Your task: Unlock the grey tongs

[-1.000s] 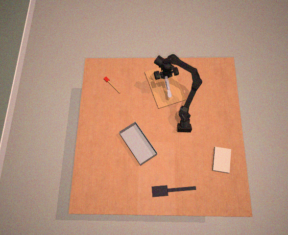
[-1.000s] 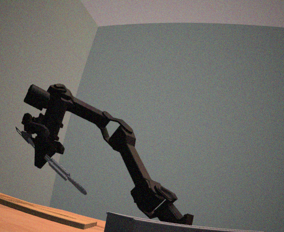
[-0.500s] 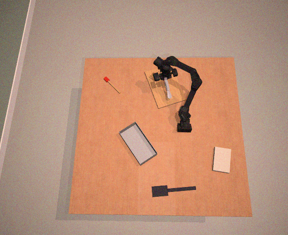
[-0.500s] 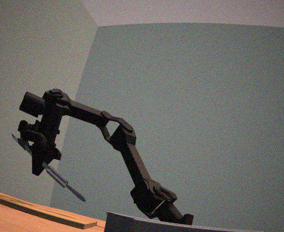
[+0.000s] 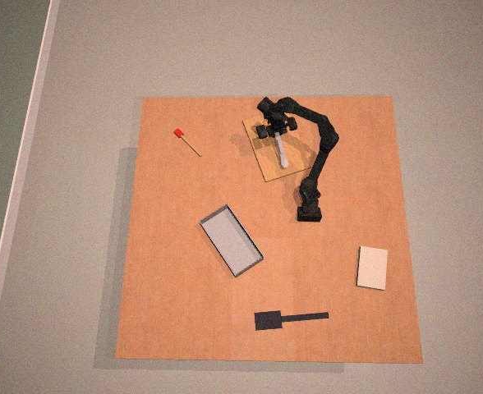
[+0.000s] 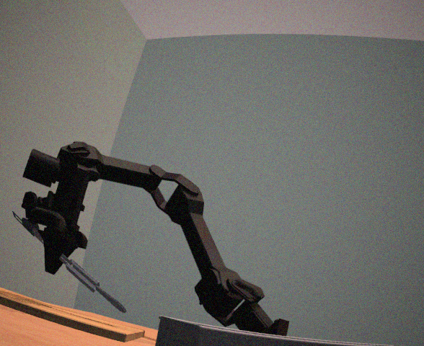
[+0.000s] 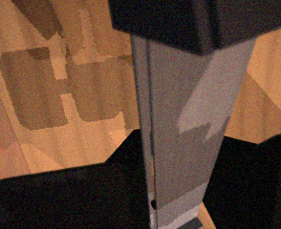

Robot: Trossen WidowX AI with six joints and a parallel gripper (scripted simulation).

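Right now the wooden board is 70 mm below my gripper tip. The rest, counted from my gripper tip: pale block (650 mm to the left, 390 mm behind, 70 mm below); grey roasting tin (500 mm to the left, 230 mm ahead, 50 mm below); red-headed spatula (450 mm ahead, 70 mm below, 50 mm to the right).
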